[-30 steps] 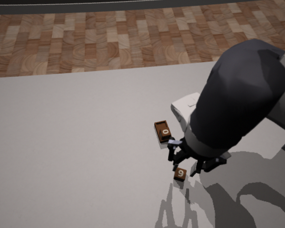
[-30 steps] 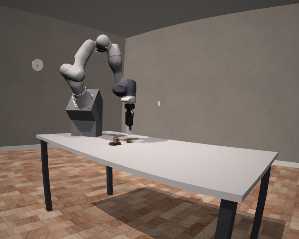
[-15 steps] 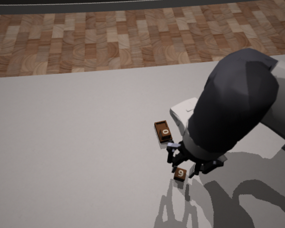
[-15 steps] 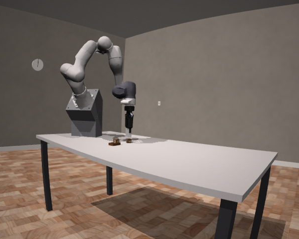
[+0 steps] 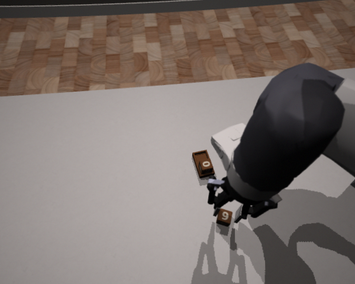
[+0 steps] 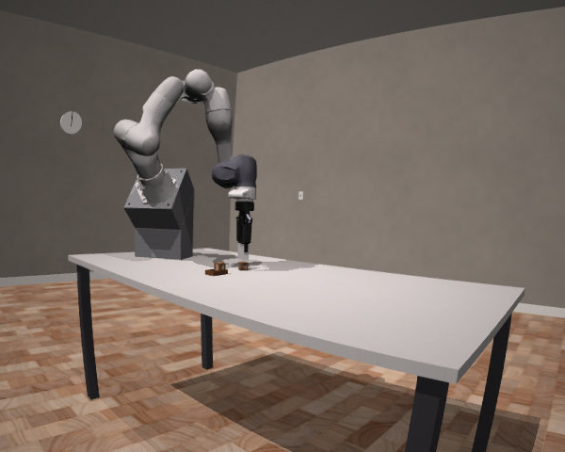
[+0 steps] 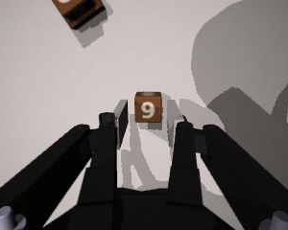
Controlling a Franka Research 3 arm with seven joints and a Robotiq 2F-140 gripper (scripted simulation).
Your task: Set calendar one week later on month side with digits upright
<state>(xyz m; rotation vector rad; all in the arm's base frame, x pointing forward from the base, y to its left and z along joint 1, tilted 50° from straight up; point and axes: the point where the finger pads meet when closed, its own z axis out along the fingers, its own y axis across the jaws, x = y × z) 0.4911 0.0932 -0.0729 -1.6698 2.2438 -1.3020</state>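
The cube is 60 mm below my hand.
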